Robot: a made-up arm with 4 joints.
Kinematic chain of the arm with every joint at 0, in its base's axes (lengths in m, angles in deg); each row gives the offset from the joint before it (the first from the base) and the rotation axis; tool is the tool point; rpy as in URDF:
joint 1: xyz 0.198 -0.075 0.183 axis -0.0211 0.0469 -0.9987
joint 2: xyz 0.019 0 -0.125 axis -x
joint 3: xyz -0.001 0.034 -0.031 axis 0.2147 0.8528 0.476
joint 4: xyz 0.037 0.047 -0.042 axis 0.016 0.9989 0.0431
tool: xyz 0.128 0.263 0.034 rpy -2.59 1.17 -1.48
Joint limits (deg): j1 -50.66..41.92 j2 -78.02..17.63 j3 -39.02..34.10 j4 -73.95..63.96
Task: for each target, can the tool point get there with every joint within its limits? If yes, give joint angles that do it. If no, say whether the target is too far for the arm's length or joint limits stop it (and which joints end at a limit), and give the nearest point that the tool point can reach.
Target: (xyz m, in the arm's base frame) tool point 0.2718 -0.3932 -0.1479
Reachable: no: joint limits stop it (at a limit: joint 1, joint 2, joint 3, joint 4) | nearest point 0.5534 -0.0933 -0.1224 | short by 0.412 m
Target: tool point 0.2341 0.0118 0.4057
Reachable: yes | joints -21.49 -69.05 26.93 -58.81
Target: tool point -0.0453 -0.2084 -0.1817
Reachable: no: joint limits stop it (at a limit: joint 1, joint 2, joint 3, joint 4) | nearest point -0.0520 0.1194 -0.1890 | short by 0.328 m
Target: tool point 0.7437 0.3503 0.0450
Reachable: no: too far | nearest point 0.5166 0.1766 0.0504 | short by 0.286 m
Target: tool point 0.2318 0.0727 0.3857
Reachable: yes | joints -14.48 -58.16 26.97 -57.05
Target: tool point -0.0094 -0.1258 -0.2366
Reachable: no: joint limits stop it (at a limit: joint 1, joint 2, joint 3, joint 4) | nearest point -0.0520 0.1194 -0.1890 | short by 0.253 m
